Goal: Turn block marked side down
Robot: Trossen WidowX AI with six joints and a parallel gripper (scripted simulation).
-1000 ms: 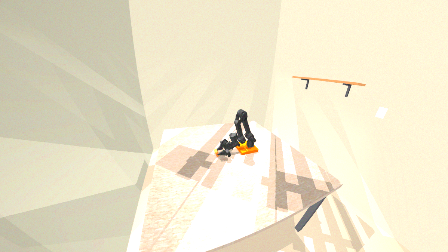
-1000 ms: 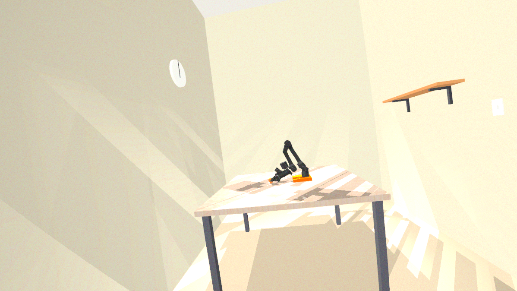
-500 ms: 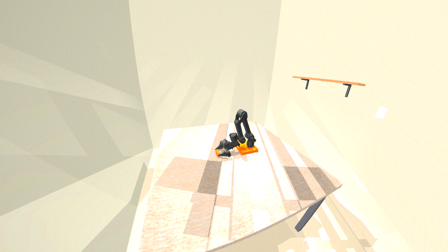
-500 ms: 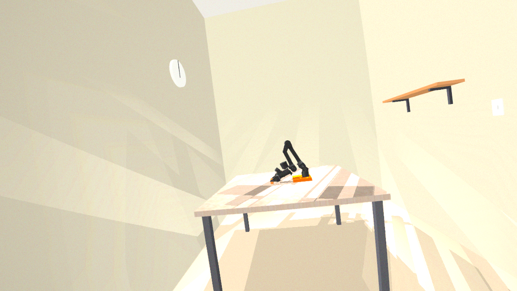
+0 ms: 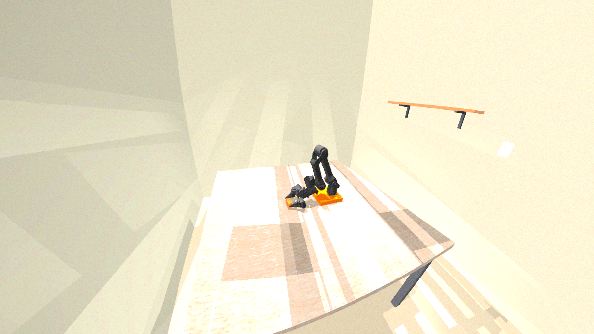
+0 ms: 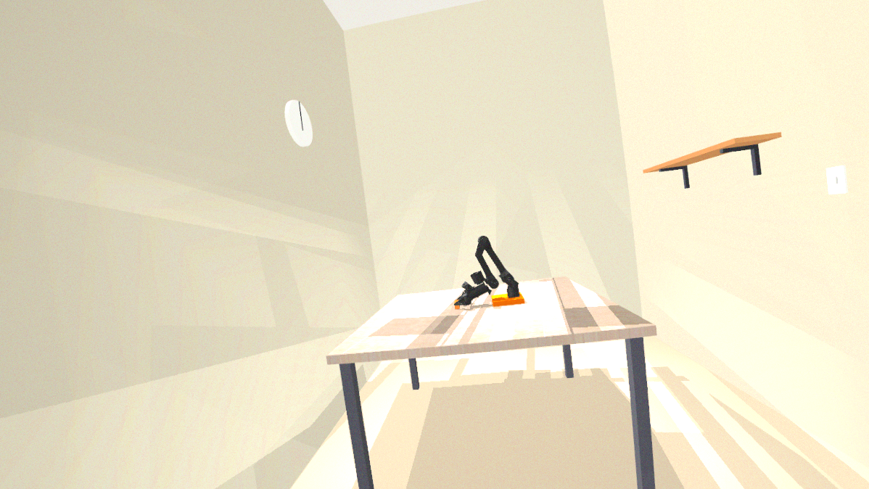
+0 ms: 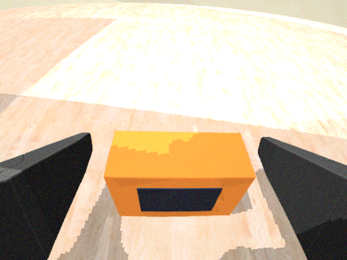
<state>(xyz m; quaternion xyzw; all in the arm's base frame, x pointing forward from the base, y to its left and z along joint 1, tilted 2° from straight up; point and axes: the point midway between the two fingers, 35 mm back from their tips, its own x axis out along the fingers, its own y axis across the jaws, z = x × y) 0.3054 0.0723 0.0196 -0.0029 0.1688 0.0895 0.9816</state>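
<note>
Now: gripper tip 2 cm past the orange block and 1 cm above it.
</note>
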